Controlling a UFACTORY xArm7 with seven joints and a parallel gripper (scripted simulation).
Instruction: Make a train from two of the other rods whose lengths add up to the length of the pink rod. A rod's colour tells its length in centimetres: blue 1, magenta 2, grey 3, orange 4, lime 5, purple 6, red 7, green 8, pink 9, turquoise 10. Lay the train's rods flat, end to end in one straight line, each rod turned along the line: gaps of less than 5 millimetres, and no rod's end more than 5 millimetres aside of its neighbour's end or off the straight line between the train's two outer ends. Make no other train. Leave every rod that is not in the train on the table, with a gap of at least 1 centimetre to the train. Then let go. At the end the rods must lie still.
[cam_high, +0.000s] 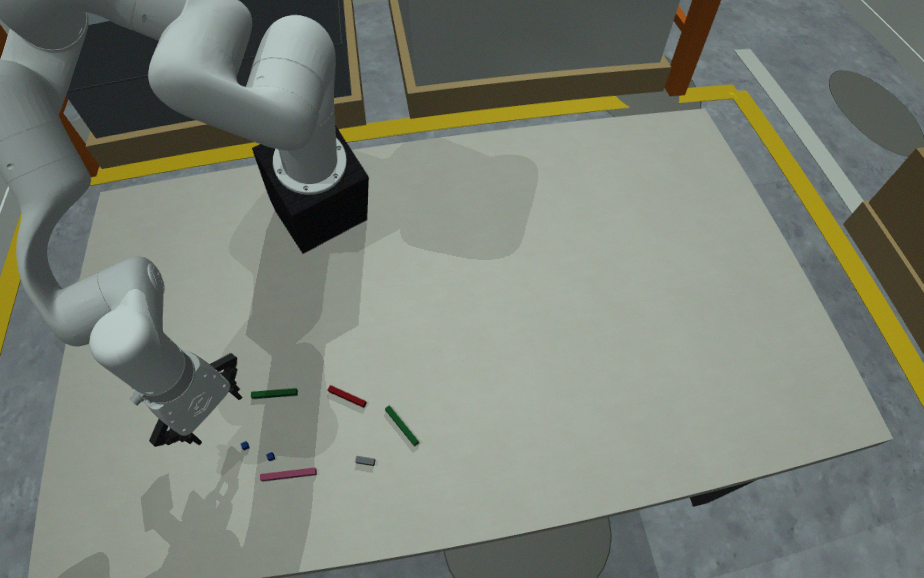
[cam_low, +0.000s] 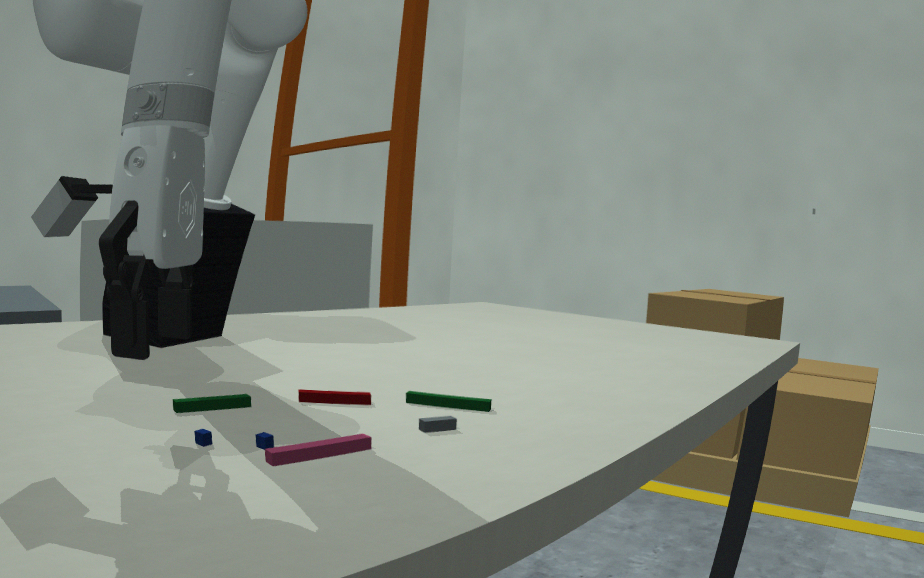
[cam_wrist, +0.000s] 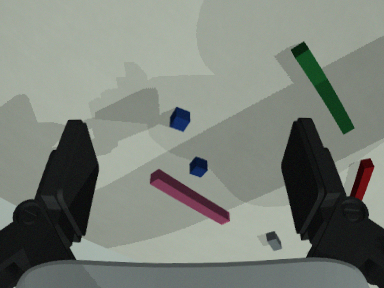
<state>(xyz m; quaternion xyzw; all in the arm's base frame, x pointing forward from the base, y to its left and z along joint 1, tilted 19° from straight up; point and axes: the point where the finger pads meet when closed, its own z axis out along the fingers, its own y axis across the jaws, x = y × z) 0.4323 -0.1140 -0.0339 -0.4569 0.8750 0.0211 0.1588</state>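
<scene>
The grey rod lies 24 cm to the left of my hand, 7 cm below it and 4 cm ahead of it. The rest, counted from my hand: red rod: 19 cm to the left, 7 cm below, 7 cm behind; pink rod: 11 cm to the left, 7 cm below, 7 cm ahead.
</scene>
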